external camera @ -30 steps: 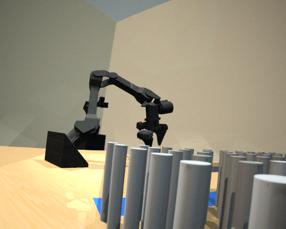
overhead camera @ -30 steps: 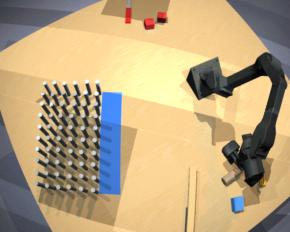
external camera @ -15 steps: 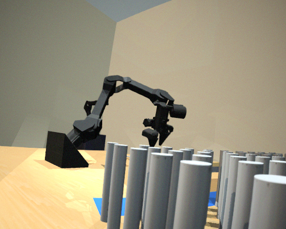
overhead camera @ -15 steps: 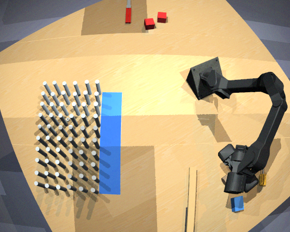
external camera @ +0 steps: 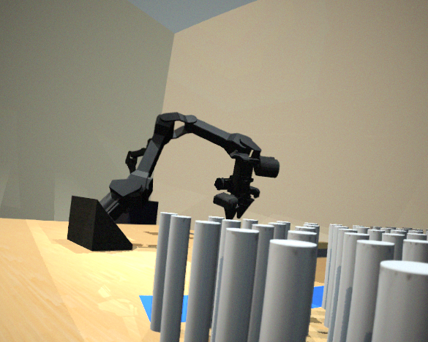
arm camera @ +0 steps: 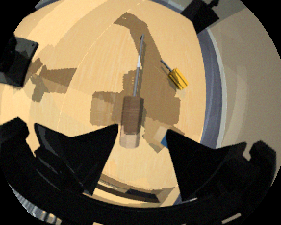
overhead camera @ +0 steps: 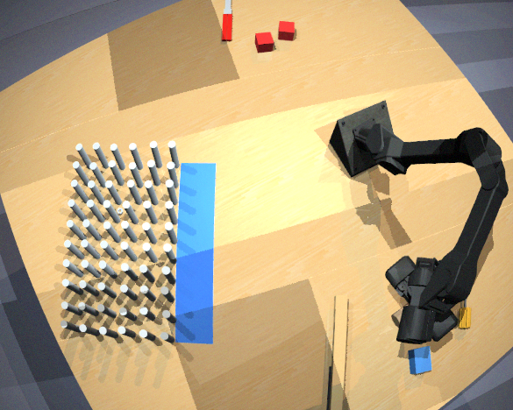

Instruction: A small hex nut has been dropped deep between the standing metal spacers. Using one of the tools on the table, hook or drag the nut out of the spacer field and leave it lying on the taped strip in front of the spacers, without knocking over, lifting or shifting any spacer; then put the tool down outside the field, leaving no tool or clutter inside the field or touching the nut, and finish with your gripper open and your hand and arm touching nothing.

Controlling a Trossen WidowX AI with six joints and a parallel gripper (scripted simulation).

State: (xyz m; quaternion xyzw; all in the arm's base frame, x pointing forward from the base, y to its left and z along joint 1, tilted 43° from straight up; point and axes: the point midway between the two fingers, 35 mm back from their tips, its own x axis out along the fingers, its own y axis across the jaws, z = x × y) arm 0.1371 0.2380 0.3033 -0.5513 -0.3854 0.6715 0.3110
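The thin metal hook tool lies 11 cm behind my gripper tip and 7 cm below it. The rest, counted from my gripper tip: blue taped strip 33 cm ahead, 38 cm to the right, 8 cm below; blue block 5 cm ahead, 11 cm to the left, 6 cm below; yellow-handled screwdriver 11 cm behind, 10 cm to the left, 7 cm below.
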